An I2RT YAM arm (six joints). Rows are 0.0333 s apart.
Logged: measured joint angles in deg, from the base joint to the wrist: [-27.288, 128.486, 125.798, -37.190, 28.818, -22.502]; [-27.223, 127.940, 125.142, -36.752, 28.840, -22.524]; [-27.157, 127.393, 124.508, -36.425, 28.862, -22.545]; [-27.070, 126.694, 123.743, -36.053, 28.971, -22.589]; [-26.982, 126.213, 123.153, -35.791, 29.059, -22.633]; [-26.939, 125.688, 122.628, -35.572, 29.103, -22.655]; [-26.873, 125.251, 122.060, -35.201, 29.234, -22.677]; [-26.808, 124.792, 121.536, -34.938, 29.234, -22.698]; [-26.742, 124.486, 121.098, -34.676, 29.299, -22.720]
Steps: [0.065, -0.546, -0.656, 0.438, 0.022, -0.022]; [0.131, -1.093, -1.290, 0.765, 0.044, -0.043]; [0.218, -1.792, -2.055, 1.137, 0.153, -0.087]; [0.306, -2.273, -2.645, 1.399, 0.241, -0.131]; [0.349, -2.798, -3.170, 1.618, 0.285, -0.153]; [0.415, -3.235, -3.738, 1.989, 0.416, -0.175]; [0.480, -3.694, -4.262, 2.252, 0.416, -0.196]; [0.546, -4.000, -4.700, 2.514, 0.481, -0.218]
